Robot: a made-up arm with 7 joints. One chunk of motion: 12 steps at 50 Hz.
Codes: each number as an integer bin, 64 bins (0 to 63) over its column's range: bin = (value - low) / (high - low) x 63, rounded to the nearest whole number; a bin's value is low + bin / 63 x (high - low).
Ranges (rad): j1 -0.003..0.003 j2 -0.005..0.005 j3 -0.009..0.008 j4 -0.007..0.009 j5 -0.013..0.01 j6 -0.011..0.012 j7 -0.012..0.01
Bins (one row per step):
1: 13 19 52 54 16 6 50
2: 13 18 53 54 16 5 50
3: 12 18 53 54 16 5 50
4: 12 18 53 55 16 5 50
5: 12 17 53 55 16 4 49
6: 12 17 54 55 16 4 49
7: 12 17 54 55 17 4 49
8: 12 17 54 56 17 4 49
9: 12 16 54 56 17 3 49
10: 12 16 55 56 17 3 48
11: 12 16 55 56 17 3 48
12: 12 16 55 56 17 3 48
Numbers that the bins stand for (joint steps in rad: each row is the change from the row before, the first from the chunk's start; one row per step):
1: -0.00176 -0.00198 0.00503 0.00671 -0.00716 -0.00881 0.00546
2: -0.00176 -0.00214 0.00530 0.00671 -0.00716 -0.00917 0.00546
3: -0.00186 -0.00214 0.00530 0.00671 -0.00716 -0.00917 0.00546
4: -0.00186 -0.00214 0.00530 0.00697 -0.00716 -0.00917 0.00546
5: -0.00186 -0.00230 0.00530 0.00697 -0.00716 -0.00954 0.00511
6: -0.00186 -0.00230 0.00557 0.00697 -0.00716 -0.00954 0.00511
7: -0.00186 -0.00230 0.00557 0.00697 -0.00679 -0.00954 0.00511
8: -0.00186 -0.00230 0.00557 0.00722 -0.00679 -0.00954 0.00511
9: -0.00186 -0.00246 0.00557 0.00722 -0.00679 -0.00990 0.00511
10: -0.00186 -0.00246 0.00584 0.00722 -0.00679 -0.00990 0.00476
11: -0.00186 -0.00246 0.00584 0.00722 -0.00679 -0.00990 0.00476
12: -0.00186 -0.00246 0.00584 0.00722 -0.00679 -0.00990 0.00476

